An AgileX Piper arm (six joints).
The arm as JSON. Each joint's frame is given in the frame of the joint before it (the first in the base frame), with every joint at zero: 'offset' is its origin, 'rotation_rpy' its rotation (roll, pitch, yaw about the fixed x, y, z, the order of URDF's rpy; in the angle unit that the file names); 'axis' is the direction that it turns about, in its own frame. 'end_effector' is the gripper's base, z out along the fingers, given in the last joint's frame.
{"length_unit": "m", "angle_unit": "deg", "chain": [
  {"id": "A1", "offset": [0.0, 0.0, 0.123], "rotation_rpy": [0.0, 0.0, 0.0], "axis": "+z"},
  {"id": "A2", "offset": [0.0, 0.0, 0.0], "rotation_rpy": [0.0, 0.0, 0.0], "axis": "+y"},
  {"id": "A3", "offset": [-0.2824, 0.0, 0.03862], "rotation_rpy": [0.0, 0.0, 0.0], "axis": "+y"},
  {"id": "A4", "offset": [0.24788, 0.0, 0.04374], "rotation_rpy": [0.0, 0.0, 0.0], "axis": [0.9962, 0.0, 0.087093]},
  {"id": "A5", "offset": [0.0, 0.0, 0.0], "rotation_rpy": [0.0, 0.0, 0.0], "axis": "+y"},
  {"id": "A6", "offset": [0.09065, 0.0, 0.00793], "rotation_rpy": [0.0, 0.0, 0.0], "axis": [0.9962, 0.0, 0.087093]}
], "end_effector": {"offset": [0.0, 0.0, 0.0], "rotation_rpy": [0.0, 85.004, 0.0]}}
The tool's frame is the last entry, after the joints.
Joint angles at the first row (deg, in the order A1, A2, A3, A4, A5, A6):
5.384 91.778 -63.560 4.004 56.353 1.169
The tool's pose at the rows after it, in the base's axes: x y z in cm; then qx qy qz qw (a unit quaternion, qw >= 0):
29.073, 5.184, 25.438, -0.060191, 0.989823, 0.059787, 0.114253
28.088, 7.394, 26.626, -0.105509, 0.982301, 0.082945, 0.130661
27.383, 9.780, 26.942, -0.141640, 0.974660, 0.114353, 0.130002
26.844, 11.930, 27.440, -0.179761, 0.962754, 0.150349, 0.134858
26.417, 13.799, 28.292, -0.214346, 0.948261, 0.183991, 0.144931
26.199, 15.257, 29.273, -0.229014, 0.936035, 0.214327, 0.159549
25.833, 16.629, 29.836, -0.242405, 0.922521, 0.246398, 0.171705
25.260, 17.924, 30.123, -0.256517, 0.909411, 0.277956, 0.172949
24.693, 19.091, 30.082, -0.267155, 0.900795, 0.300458, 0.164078
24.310, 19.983, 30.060, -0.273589, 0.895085, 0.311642, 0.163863
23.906, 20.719, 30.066, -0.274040, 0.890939, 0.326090, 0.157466
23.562, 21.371, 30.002, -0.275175, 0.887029, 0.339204, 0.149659
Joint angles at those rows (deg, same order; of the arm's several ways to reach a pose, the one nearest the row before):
8.365 88.313 -63.561 6.791 56.717 -1.651
12.323 86.130 -63.626 9.294 56.766 -3.966
16.294 85.865 -63.821 12.939 56.764 -5.815
19.523 85.865 -64.522 17.447 56.438 -9.122
22.211 85.865 -65.902 21.625 56.265 -12.390
24.174 85.864 -67.469 25.158 55.559 -13.837
26.021 85.864 -67.976 29.310 54.144 -15.992
27.844 85.968 -68.037 33.618 53.517 -18.360
29.671 86.444 -68.038 36.623 53.518 -19.582
31.281 86.752 -68.038 38.033 52.630 -19.978
32.513 87.015 -68.039 39.858 52.436 -19.978
33.544 87.390 -68.039 41.635 52.436 -20.212

